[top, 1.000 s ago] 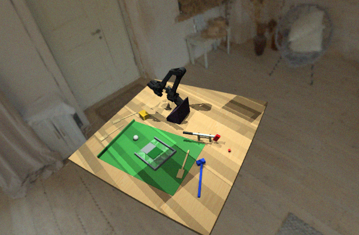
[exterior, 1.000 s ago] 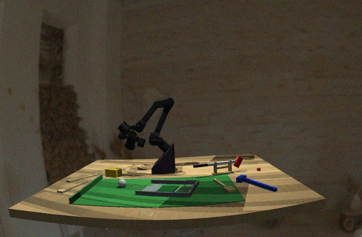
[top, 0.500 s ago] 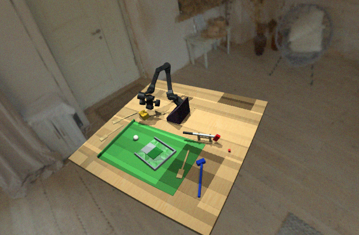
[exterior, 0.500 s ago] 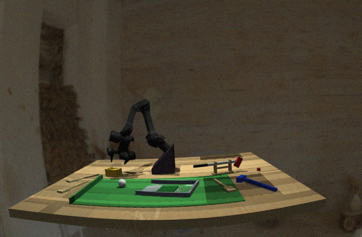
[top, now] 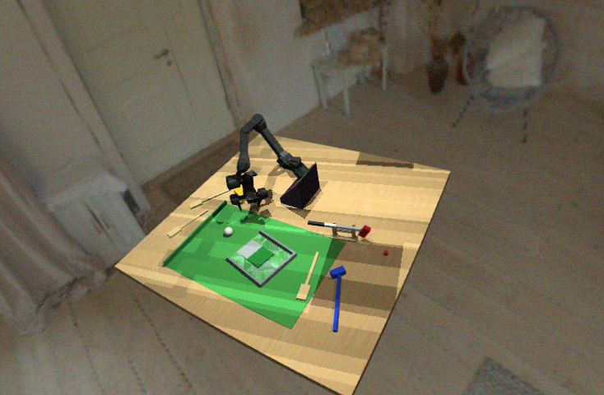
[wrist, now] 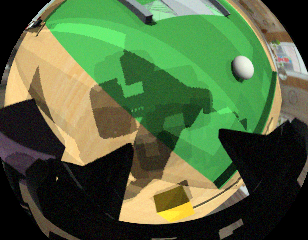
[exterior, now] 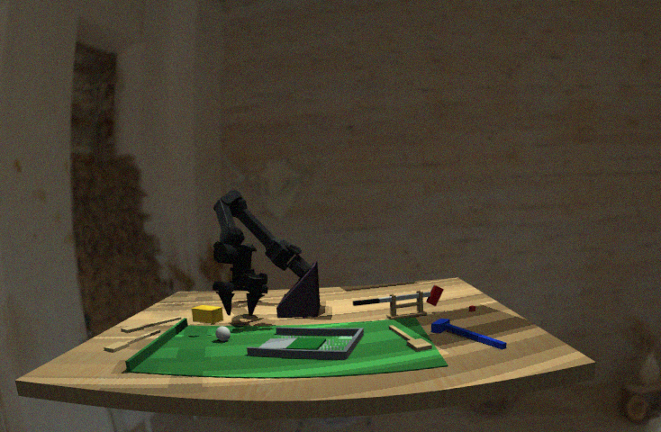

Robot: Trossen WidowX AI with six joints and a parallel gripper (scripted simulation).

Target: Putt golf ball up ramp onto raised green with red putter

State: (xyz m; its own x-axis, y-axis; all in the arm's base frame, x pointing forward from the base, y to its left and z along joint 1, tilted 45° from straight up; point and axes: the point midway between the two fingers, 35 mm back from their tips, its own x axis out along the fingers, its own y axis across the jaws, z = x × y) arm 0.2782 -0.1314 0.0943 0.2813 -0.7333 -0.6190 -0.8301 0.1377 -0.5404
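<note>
Now: the yellow block 90 mm behind my gripper tip, 150 mm to the right of it and 20 mm below it. Round my gripper tip: red putter: 110 mm behind, 490 mm to the left, 20 mm above; then dark green rail: 240 mm ahead, 160 mm to the right, 30 mm below; then white golf ball: 160 mm ahead, 20 mm below.
</note>
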